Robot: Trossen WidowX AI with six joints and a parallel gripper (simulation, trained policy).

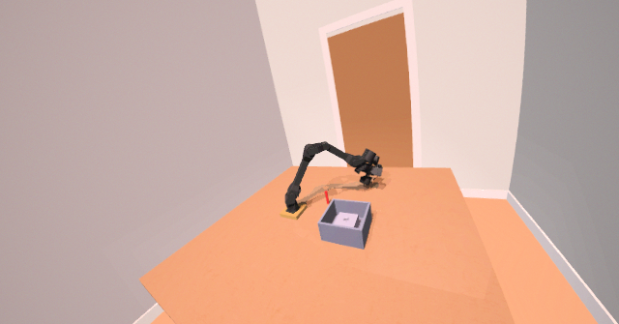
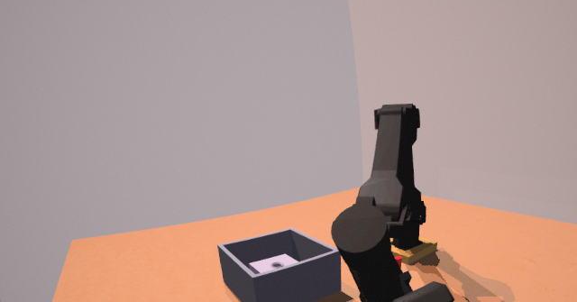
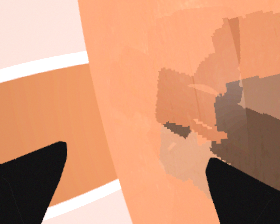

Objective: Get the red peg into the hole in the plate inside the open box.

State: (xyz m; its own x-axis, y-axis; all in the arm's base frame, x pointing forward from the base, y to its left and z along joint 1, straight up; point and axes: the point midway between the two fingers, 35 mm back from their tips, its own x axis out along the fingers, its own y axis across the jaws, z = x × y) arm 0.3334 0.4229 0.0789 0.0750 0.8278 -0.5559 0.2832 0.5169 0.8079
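My gripper tip is now 190 mm past the red peg, 310 mm to the left of it and 40 mm above it. From my gripper tip the other things lie so: pale plate: 10 mm ahead, 460 mm to the right, 30 mm below; grey box: 10 mm ahead, 460 mm to the right, 50 mm below.
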